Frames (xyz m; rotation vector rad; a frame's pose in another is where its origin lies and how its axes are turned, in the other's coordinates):
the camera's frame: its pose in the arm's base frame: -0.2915 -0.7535 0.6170 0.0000 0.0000 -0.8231
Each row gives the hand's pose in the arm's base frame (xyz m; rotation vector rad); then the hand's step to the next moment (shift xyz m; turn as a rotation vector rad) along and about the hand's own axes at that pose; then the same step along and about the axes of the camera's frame.
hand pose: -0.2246 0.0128 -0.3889 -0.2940 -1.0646 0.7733
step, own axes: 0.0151 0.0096 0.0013 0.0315 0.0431 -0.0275
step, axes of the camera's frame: -0.0134 0.0106 0.0053 -0.0319 0.0482 -0.0163
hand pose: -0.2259 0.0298 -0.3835 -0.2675 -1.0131 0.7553
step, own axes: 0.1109 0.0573 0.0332 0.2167 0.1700 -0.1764
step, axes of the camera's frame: -0.0955 0.0621 0.0608 -0.1204 0.3017 -0.0383
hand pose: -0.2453 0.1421 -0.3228 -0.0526 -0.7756 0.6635
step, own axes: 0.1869 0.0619 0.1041 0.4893 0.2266 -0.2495
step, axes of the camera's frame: -0.1030 0.0895 0.1760 -0.1689 0.5659 0.0652
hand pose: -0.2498 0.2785 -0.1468 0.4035 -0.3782 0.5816
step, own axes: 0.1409 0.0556 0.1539 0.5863 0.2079 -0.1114
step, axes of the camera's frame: 0.0028 0.0530 0.2093 -0.1061 0.5820 0.2221
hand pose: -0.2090 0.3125 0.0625 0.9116 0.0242 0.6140
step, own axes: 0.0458 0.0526 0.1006 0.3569 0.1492 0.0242
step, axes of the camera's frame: 0.0465 0.0111 0.1127 -0.0132 0.3258 0.2096
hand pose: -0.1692 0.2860 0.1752 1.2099 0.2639 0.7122
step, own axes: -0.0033 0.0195 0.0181 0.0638 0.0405 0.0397
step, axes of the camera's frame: 0.0094 -0.0082 0.0237 0.0253 0.0521 0.0627
